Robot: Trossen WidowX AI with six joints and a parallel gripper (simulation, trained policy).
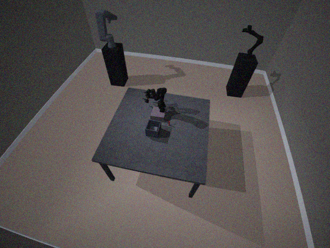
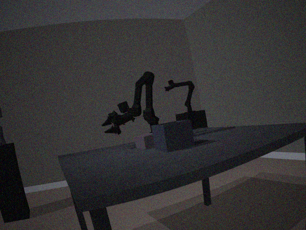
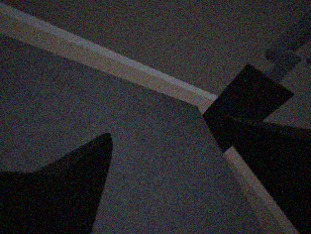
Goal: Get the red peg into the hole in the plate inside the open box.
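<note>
Now: the red peg 420 mm to the left of my gripper tip, 340 mm ahead of it and 110 mm below it. From my gripper tip the other things lie so: plate (480 mm ahead, 240 mm to the left, 110 mm below).
</note>
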